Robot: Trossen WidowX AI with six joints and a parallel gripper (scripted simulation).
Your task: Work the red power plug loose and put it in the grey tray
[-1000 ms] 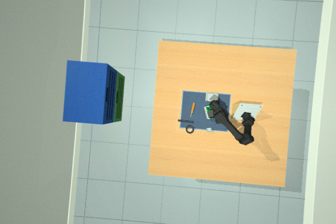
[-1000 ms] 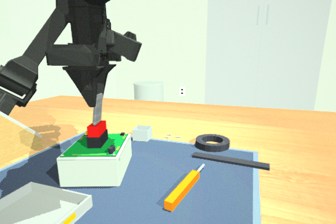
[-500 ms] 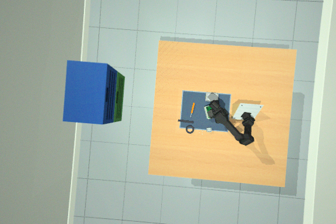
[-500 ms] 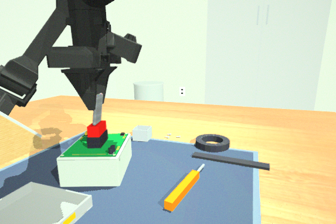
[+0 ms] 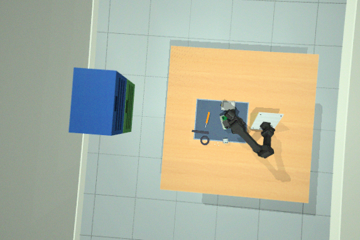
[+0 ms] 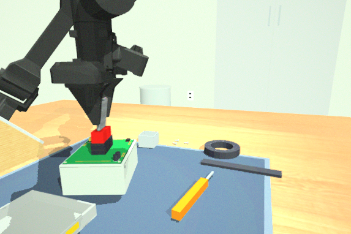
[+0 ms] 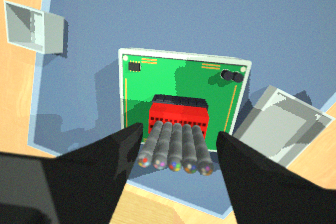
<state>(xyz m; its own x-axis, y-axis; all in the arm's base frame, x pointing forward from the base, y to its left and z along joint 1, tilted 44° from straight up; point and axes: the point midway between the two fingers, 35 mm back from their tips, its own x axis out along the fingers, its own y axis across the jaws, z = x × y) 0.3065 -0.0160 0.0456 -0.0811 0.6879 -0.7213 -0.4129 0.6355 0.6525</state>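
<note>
Right now my gripper tip is 20 mm above the red power plug. The rest, counted from my gripper tip: blue mat: 110 mm below, 50 mm ahead; then dark flat bar: 220 mm ahead, 130 mm to the left, 100 mm below.
</note>
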